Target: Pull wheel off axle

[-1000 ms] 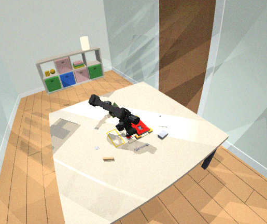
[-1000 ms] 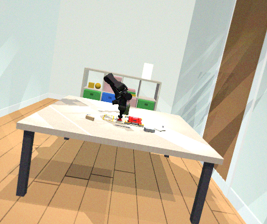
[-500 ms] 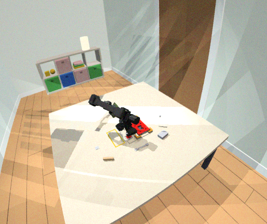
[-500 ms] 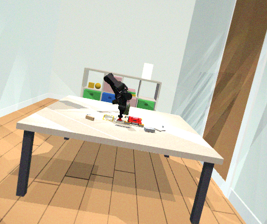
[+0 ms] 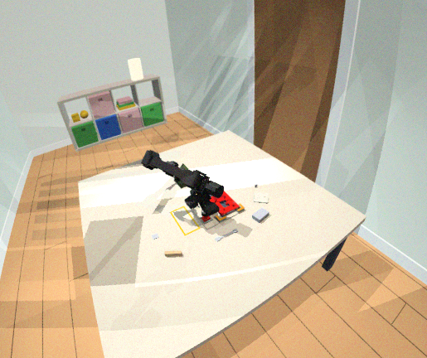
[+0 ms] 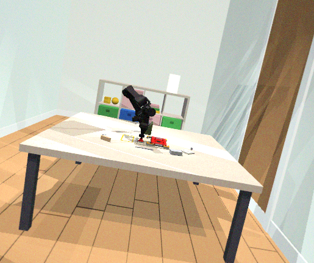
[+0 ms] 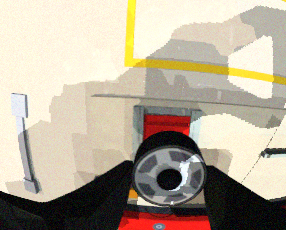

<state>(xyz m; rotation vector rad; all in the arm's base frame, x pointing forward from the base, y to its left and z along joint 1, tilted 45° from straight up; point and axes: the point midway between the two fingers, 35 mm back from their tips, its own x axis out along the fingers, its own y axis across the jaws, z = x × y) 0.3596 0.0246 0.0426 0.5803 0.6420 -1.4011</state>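
Now: gripper tip 20 mm above the axle. The rest, counted from my gripper tip: white piece: 330 mm to the left, 50 mm below, 20 mm ahead; then wooden block: 220 mm to the right, 130 mm ahead, 40 mm below; then wheel: right at my gripper tip.
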